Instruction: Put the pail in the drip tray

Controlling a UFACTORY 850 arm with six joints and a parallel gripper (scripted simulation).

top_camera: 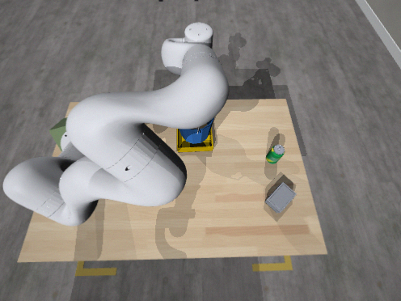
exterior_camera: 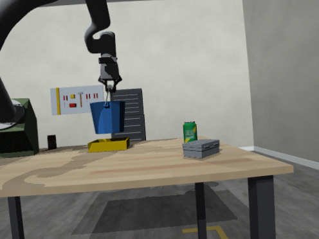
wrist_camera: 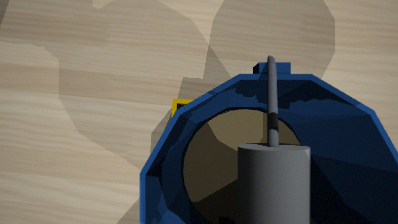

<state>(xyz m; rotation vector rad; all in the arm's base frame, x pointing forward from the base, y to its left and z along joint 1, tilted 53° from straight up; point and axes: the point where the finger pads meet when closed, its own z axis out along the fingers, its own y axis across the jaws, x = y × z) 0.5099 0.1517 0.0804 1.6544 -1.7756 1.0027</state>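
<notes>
My hand is 10 cm above the blue pail and 1 cm past it. Also, from my hand: thin grey handle 3 cm below, 1 cm behind; then grey case 43 cm to the right, 30 cm below, 30 cm ahead; then yellow drip tray 32 cm below, 2 cm to the left, 2 cm behind.
</notes>
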